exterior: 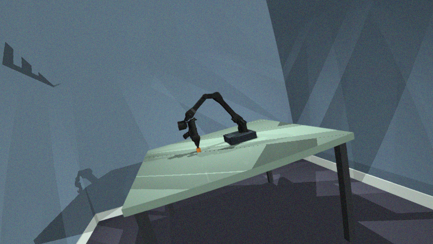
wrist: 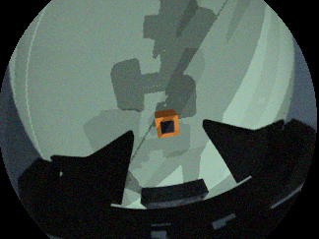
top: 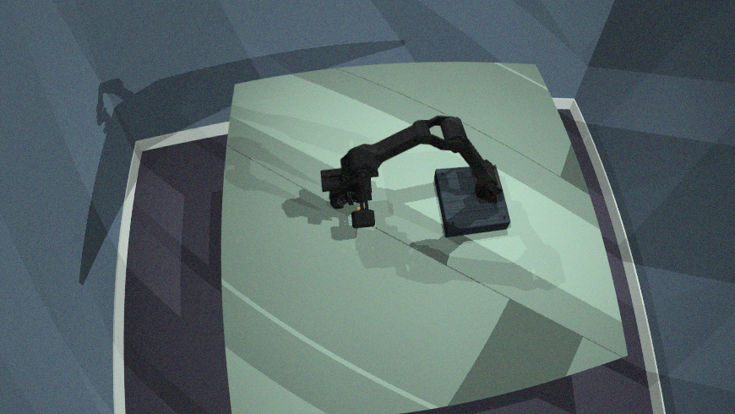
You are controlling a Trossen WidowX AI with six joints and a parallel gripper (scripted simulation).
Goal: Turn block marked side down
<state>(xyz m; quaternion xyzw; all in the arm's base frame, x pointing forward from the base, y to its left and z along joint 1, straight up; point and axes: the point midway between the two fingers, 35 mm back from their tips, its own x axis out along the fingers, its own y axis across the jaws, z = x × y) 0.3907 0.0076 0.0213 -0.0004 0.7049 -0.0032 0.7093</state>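
Right now the orange block is 20 mm below my gripper tip.
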